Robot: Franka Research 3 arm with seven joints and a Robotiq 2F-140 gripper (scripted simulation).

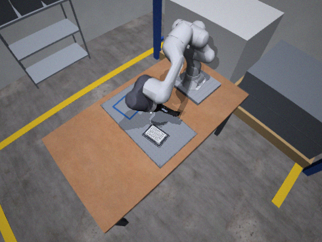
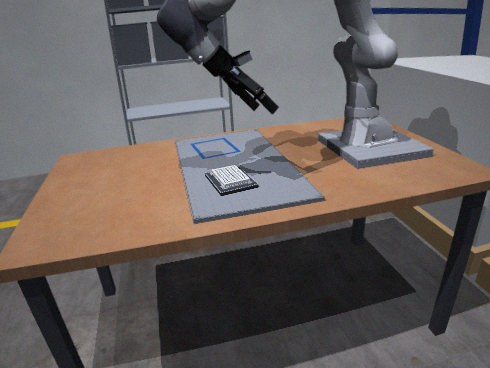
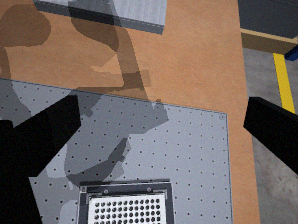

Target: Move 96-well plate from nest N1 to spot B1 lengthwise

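The white 96-well plate is 120 mm ahead of my hand and 210 mm below it. From my hand the other things lie so: black plate nest: 120 mm ahead, 220 mm below.
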